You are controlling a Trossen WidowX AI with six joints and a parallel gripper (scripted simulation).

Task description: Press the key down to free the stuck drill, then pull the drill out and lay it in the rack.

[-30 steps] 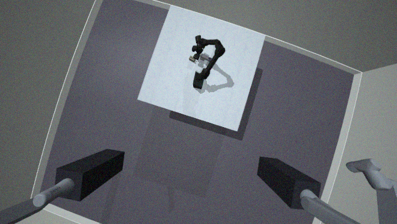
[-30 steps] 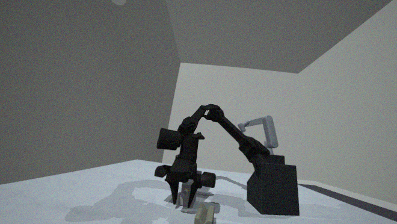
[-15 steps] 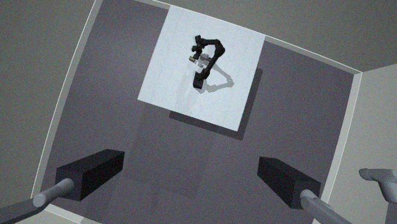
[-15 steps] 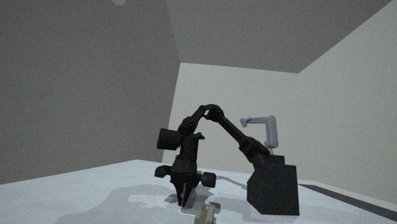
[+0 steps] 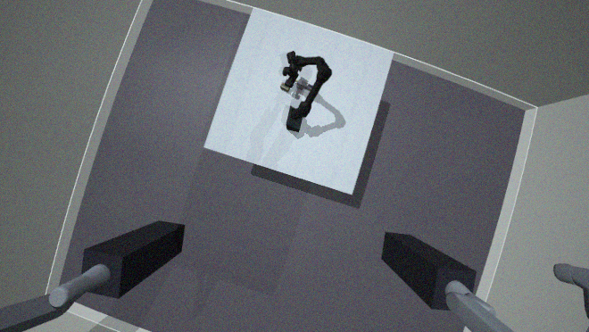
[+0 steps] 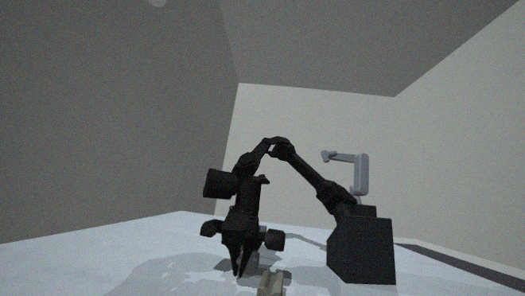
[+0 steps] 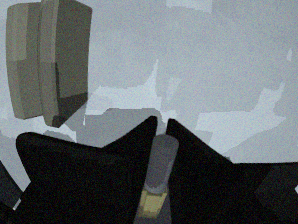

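My gripper tip is now 20 mm past the drill, 50 mm to the left of it and 40 mm below it. The rest, counted from my gripper tip: dark key 50 mm behind, 150 mm to the right, 40 mm above; olive rack 60 mm behind, 60 mm to the left, 10 mm above; long grey block 40 mm behind, 120 mm to the right, 30 mm above.
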